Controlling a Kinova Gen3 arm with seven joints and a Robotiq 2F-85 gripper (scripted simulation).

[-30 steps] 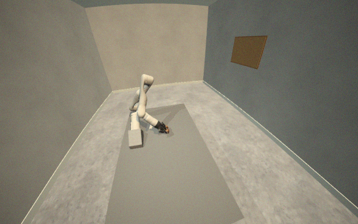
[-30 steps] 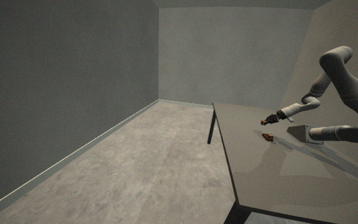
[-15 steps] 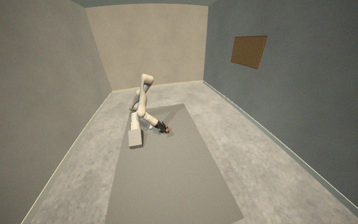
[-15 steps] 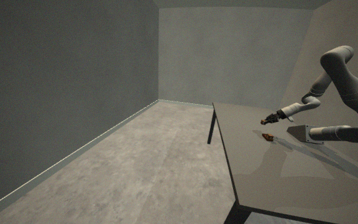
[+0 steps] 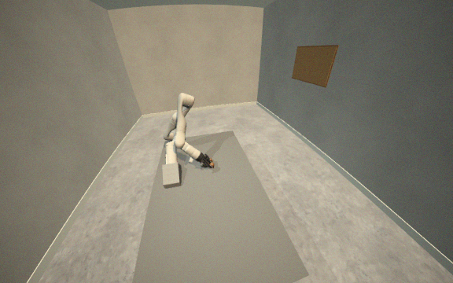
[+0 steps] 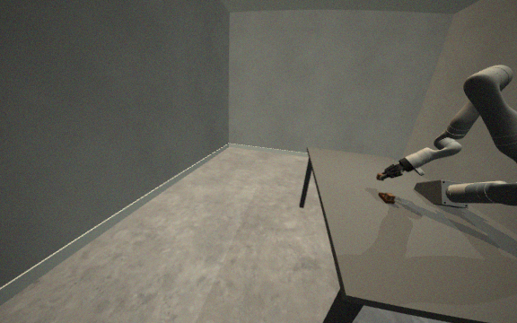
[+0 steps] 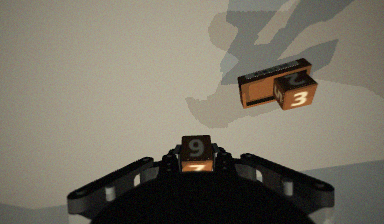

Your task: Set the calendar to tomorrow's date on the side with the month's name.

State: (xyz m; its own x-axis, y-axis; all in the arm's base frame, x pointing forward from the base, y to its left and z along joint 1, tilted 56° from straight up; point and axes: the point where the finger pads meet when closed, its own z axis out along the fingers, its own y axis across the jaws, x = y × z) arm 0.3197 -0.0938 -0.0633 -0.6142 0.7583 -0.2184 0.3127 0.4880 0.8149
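The digit cube lies 1 cm ahead of my hand and 1 cm below it. Round my hand: orange tray: 1 cm ahead, 10 cm to the left, 8 cm below.
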